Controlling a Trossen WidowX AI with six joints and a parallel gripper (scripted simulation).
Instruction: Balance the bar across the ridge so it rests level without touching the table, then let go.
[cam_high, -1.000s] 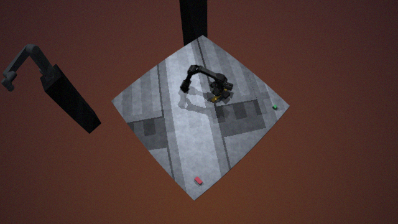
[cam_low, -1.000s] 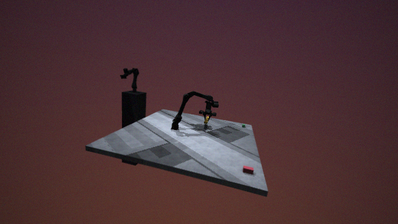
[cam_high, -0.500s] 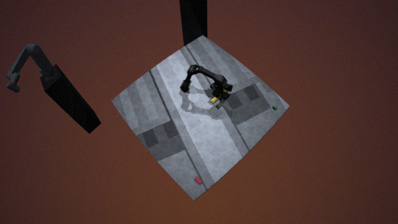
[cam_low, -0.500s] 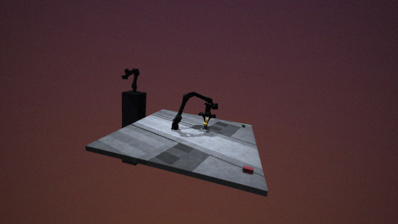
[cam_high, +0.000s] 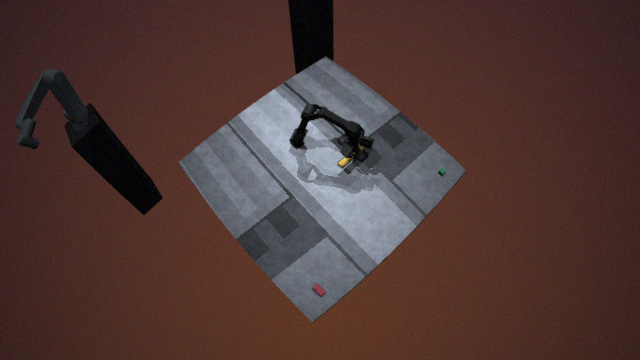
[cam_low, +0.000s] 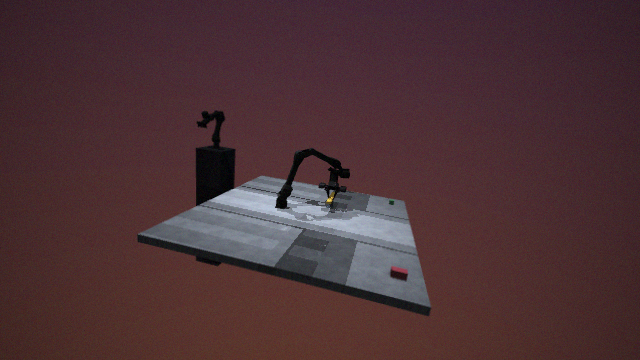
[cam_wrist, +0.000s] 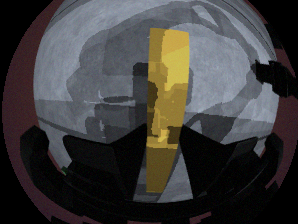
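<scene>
My gripper tip is now 30 mm to the right of the yellow bar. Also, from my gripper tip: small red block 430 mm ahead, 650 mm to the right, 50 mm below; then small green cube 430 mm ahead, 350 mm to the left, 50 mm below.
</scene>
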